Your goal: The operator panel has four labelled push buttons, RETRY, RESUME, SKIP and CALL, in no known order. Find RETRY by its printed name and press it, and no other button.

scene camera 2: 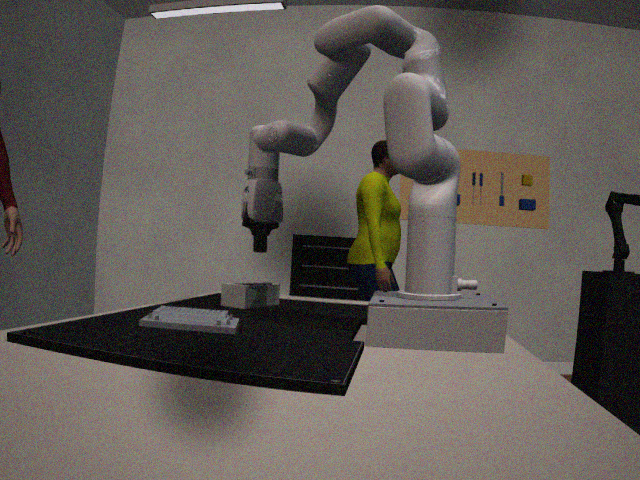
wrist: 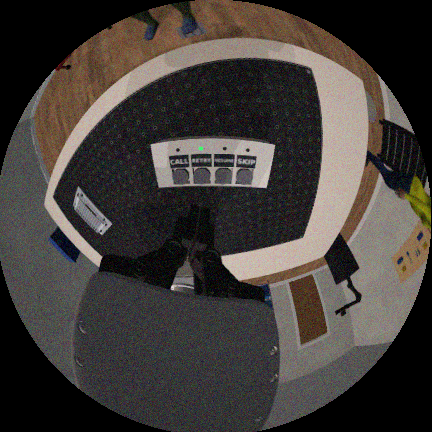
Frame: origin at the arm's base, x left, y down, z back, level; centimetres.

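Where they show: gripper, between the fingertips: (scene camera 2: 259, 252) (wrist: 195, 217); arm's base, origin of its link: (scene camera 2: 428, 297) (wrist: 185, 287).
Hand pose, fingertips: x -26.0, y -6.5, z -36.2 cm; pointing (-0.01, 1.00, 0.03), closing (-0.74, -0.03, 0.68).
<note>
Each offset is from my fingertips to the top centre of the thing. Level surfaces: height alone.
The light operator panel @[dx -2.4, dy +7.6, dz -1.8 cm] (scene camera 2: 233, 296) (wrist: 161, 172) lies on the black board. In the wrist view its four round grey buttons stand in a row under printed labels: CALL button @[dx +2.5, dy +7.6, dz -2.0 cm] (wrist: 180, 176) at the left, then RETRY button @[dx -0.3, dy +7.6, dz -0.7 cm] (wrist: 202, 176), RESUME button @[dx -3.0, dy +7.6, dz +0.4 cm] (wrist: 223, 176) and SKIP button @[dx -5.8, dy +7.6, dz +1.7 cm] (wrist: 244, 176). The small lamp @[dx -1.8, dy +7.8, dz -4.3 cm] (wrist: 201, 148) above RETRY is lit green; the other three lamps are dark. My gripper (scene camera 2: 260, 250) (wrist: 195, 217) is shut and empty. It points down, well above the panel and apart from it.
A grey ridged block @[dx +37.8, dy +10.6, dz -6.8 cm] (scene camera 2: 188, 319) (wrist: 92, 212) lies on the black board @[dy +13.1 cm] (scene camera 2: 289, 361) (wrist: 240, 90), away from the panel. The board lies on the pale table @[dy +14.5 cm] (scene camera 2: 439, 413) (wrist: 345, 115). A person in a yellow top (scene camera 2: 377, 222) stands behind the table.
</note>
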